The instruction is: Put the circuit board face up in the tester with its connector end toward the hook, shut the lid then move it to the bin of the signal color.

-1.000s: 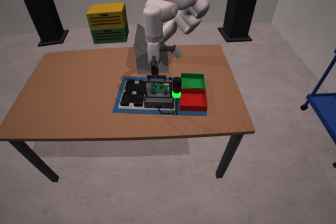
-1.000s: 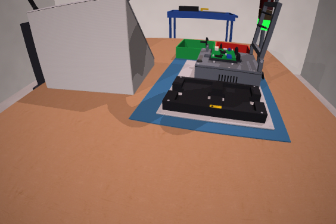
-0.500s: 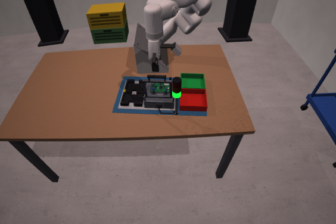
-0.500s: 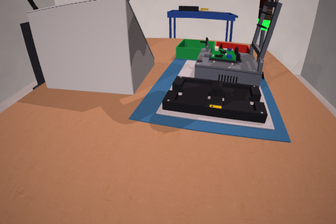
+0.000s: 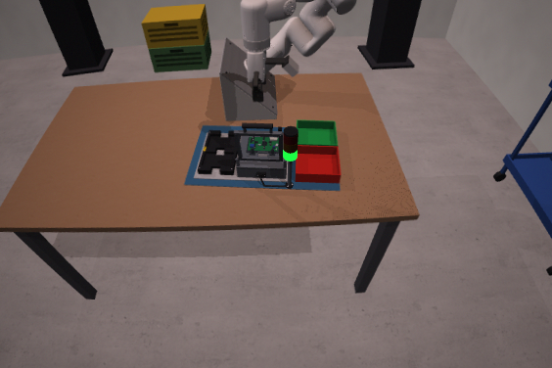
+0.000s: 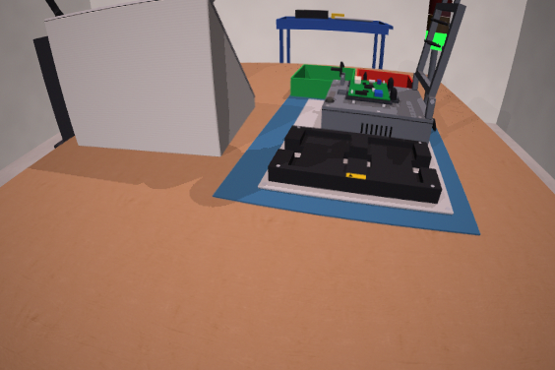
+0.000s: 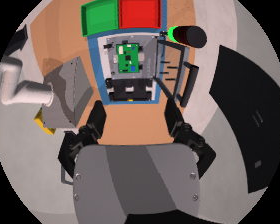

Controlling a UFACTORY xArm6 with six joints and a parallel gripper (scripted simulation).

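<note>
Now: the green circuit board 260 mm below my hand, 30 mm behind it and 10 mm to the left of it. Also, from my hand: latch hook: 240 mm below, 80 mm behind, 70 mm to the left; then tester lid: 150 mm below, 80 mm ahead, 20 mm to the right; then plate: 260 mm below, 20 mm behind, 10 mm to the left.
</note>
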